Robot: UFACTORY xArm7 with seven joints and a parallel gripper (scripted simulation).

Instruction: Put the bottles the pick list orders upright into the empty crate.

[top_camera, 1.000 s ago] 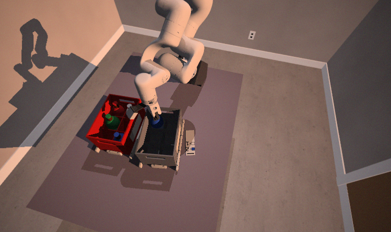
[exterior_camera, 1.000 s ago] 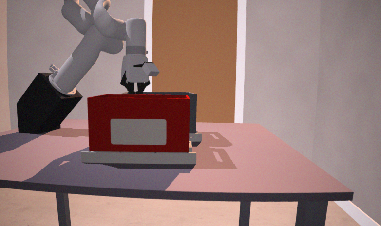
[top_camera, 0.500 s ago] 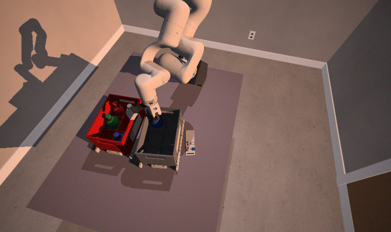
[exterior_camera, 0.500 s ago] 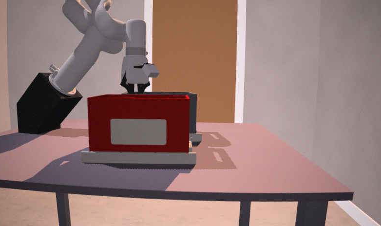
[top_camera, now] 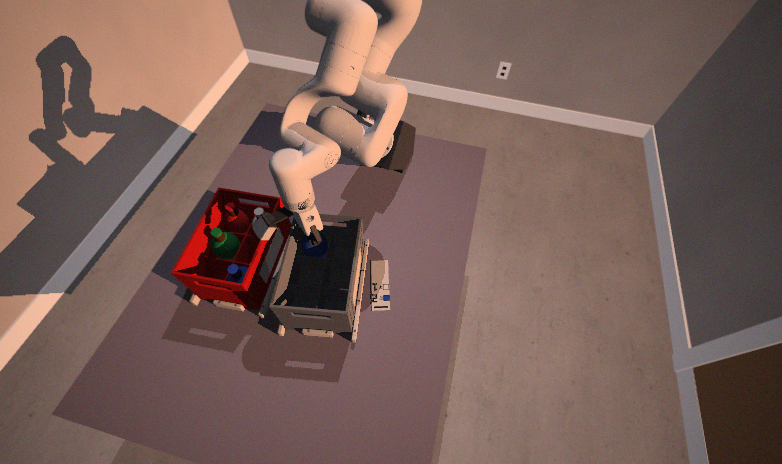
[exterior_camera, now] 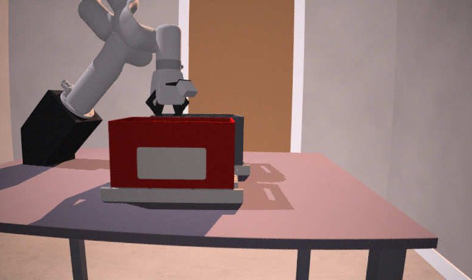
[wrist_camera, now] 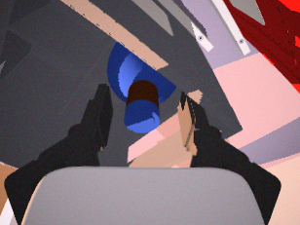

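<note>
Now: hand 3 cm short of the red crate, 20 cm to the left of it and 7 cm above it. The rest, counted from my hand: red bottle: 7 cm behind, 23 cm to the right, 7 cm below; then white bottle: 5 cm behind, 15 cm to the right, 7 cm below; then grey crate: 9 cm ahead, 4 cm to the left, 7 cm below.
</note>
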